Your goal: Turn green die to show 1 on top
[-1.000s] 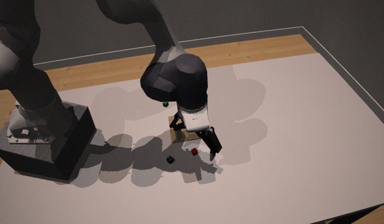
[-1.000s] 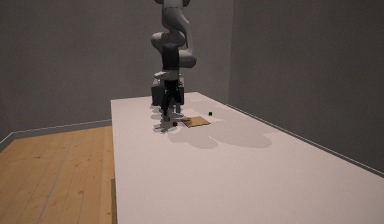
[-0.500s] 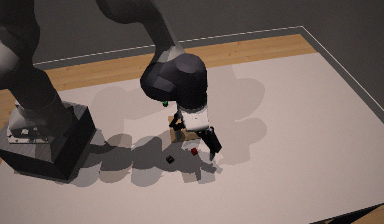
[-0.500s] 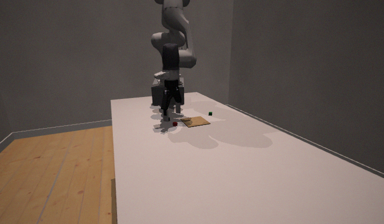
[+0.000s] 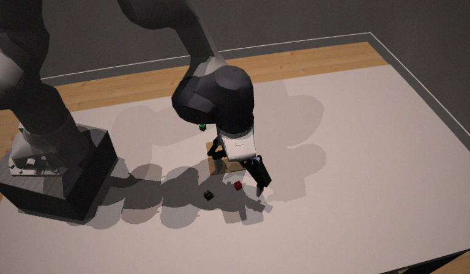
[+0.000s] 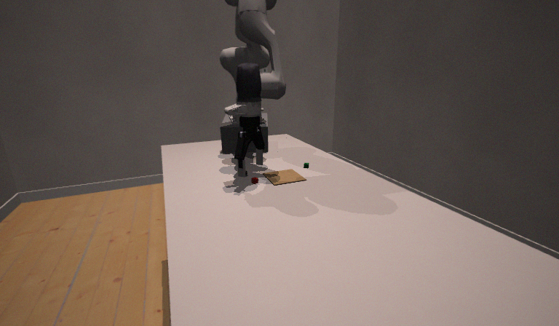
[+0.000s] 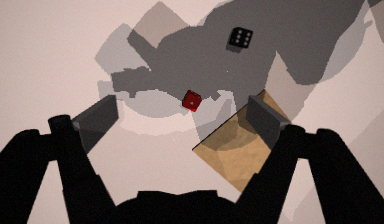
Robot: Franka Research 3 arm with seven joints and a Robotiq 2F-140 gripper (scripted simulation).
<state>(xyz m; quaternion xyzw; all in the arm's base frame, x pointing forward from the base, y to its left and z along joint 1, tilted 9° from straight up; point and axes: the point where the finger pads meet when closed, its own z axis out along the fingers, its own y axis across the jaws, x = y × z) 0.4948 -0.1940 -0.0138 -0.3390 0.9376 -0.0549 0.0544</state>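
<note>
My gripper is now 1 cm to the right of the red die and 6 cm above it. Also, from my hand: tan mat (15 cm to the left, 6 cm below); then black die (10 cm behind, 1 cm to the left, 6 cm below); then green die (6 cm behind, 30 cm to the left, 6 cm below).
</note>
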